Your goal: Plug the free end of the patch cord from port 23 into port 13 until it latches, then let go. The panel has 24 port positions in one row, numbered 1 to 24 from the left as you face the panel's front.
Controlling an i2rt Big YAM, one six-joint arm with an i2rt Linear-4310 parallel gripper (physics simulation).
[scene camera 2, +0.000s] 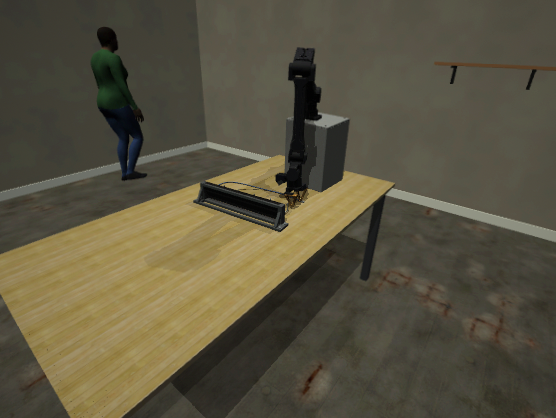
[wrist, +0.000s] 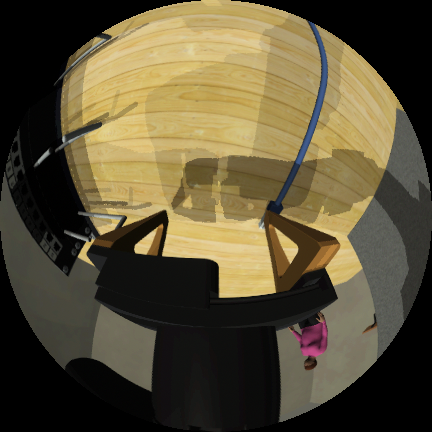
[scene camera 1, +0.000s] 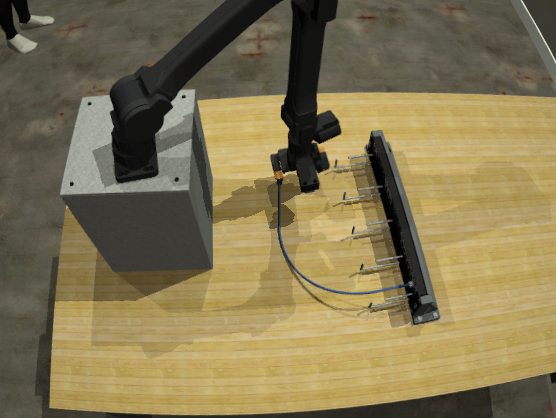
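Seen in the pictures: gripper, fingertip midpoint: (scene camera 2: 296, 204) (wrist: 215, 215); arm's base, link origin: (scene camera 2: 309, 117) (scene camera 1: 135, 155).
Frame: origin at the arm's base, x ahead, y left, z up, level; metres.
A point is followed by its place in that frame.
Observation:
The patch panel (scene camera 1: 398, 215) {y -0.115, x 0.555, z -0.280 m} (scene camera 2: 242, 204) {y -0.098, x 0.555, z -0.344 m} stands on the table; in the wrist view part of its dark front (wrist: 44, 125) shows at the left. The blue patch cord (scene camera 1: 300, 274) {y -0.174, x 0.298, z -0.359 m} (wrist: 320, 95) {y -0.015, x 0.284, z -0.373 m} runs from the panel's near end in scene camera 1 and curves to my gripper. Its free plug (wrist: 274, 206) {y 0.094, x 0.312, z -0.371 m}, a dark boot with a clear tip, is at the right fingertip, towards the inner side; whether they touch I cannot tell. My gripper (scene camera 1: 301, 167) {y 0.105, x 0.367, z -0.371 m} (scene camera 2: 296, 198) {y 0.105, x 0.367, z -0.371 m} (wrist: 215, 215) {y 0.105, x 0.367, z -0.371 m} is wide open, with nothing held between its orange fingers. I cannot make out which opening is port 13.
Thin metal cable bars (scene camera 1: 367, 229) {y -0.099, x 0.491, z -0.361 m} (wrist: 82, 135) {y 0.005, x 0.484, z -0.362 m} stick out from the panel's front towards the arm. The grey pedestal (scene camera 1: 145, 230) {y -0.084, x -0.023, z -0.154 m} (scene camera 2: 330, 155) {y 0.168, x 0.074, z -0.177 m} bears the arm at one end of the wooden table (scene camera 1: 225, 360) {y -0.341, x 0.078, z -0.378 m} (scene camera 2: 125, 290) {y -0.107, x 1.211, z -0.379 m}. A person (scene camera 2: 111, 85) stands beyond the table.

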